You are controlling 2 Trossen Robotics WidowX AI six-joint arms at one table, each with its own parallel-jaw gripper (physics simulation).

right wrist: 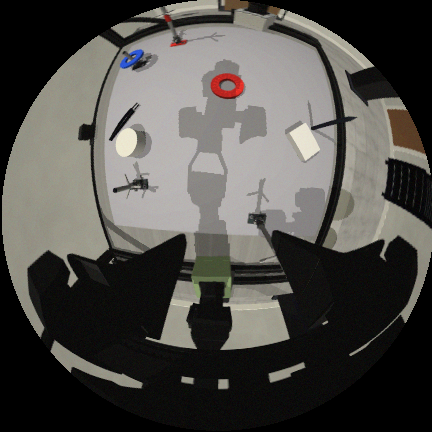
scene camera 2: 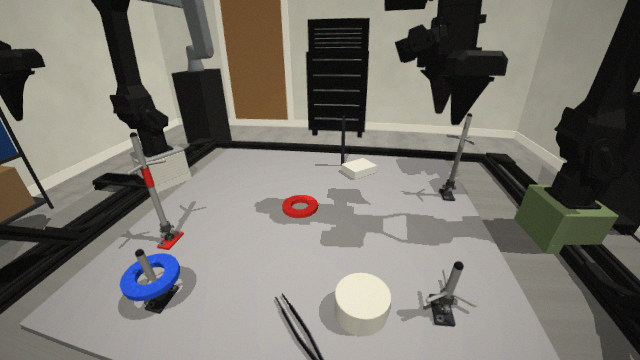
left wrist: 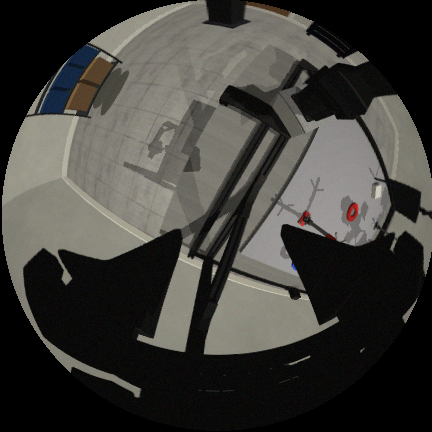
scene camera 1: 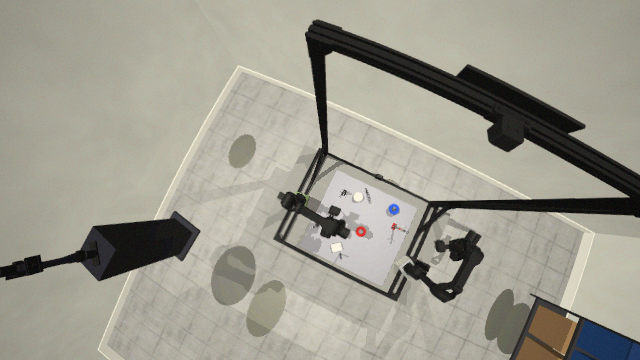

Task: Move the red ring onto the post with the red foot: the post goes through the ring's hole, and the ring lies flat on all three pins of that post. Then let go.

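Frame: origin at the left arm's base, x ahead, y down, z left, level; centimetres.
Where they show: left gripper, fingertip midpoint: (left wrist: 232,232) (scene camera 1: 444,242); right gripper, fingertip midpoint: (right wrist: 229,237) (scene camera 2: 446,118); left arm's base, origin of the base link: (scene camera 2: 156,150) (left wrist: 308,104) (scene camera 1: 408,268); right arm's base, origin of the base link: (right wrist: 211,288) (scene camera 2: 571,198).
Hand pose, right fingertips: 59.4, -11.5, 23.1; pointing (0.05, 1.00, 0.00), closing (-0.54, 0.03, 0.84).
Each offset is from my right fingertips to the top centre of the thing, as dx, dy, dz. "pt": to the spot under its first point.
The red ring @(-21.3, +18.0, -12.0) (scene camera 1: 357,231) (scene camera 2: 300,214) (right wrist: 227,95) lies flat on the table, away from the posts; it also shows in the left wrist view (left wrist: 349,214). The post with the red foot @(pt -32.4, +11.6, -33.6) (scene camera 2: 157,207) (left wrist: 320,231) (right wrist: 172,31) stands bare, with a red band and thin pins near its upper end. My right gripper (scene camera 2: 448,118) (right wrist: 229,237) is open and empty, high above the table, near a tall black-footed post and well apart from the ring. My left gripper (left wrist: 232,232) is open and empty, off the table's side; in scene camera 2 part of it shows at the left edge.
A blue ring @(-21.7, +13.7, -39.9) (scene camera 2: 174,275) surrounds a short post near the red-footed one. A white cylinder @(+0.0, +15.3, -24.9) (scene camera 2: 362,305), tweezers @(-3.9, +17.8, -31.4) (scene camera 2: 300,327), a white block @(-19.9, +16.8, +8.7) (scene camera 2: 359,168), a short black-footed post @(pt +8.3, +12.6, -19.8) (scene camera 2: 452,282) and a tall one @(pt +1.7, +10.4, +10.2) (scene camera 2: 456,160) stand or lie around the table. A thin dark upright @(-25.3, +4.8, +9.4) (scene camera 2: 343,140) stands behind the block.
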